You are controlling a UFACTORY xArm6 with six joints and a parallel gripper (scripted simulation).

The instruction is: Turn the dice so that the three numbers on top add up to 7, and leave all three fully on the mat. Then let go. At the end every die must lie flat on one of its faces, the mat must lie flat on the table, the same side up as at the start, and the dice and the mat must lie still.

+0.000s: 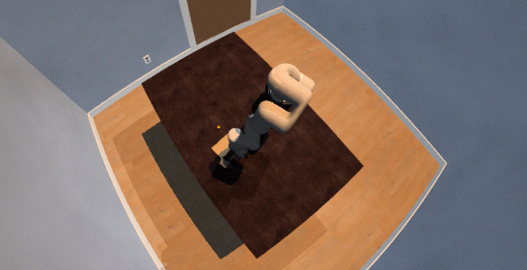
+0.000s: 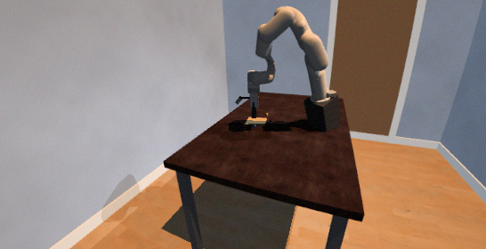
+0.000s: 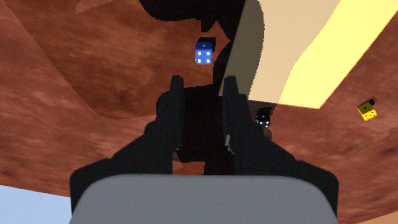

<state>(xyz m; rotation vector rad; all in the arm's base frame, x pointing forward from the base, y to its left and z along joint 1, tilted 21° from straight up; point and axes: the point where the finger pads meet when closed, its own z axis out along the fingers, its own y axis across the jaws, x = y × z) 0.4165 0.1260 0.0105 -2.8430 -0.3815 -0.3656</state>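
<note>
My hand is 10 mm past the blue die and 90 mm above it. Round my hand: mat: 20 mm ahead, 100 mm to the right, 90 mm below; yellow die: 20 mm behind, 240 mm to the right, 90 mm below; black die: 80 mm behind, 110 mm to the right, 90 mm below.
</note>
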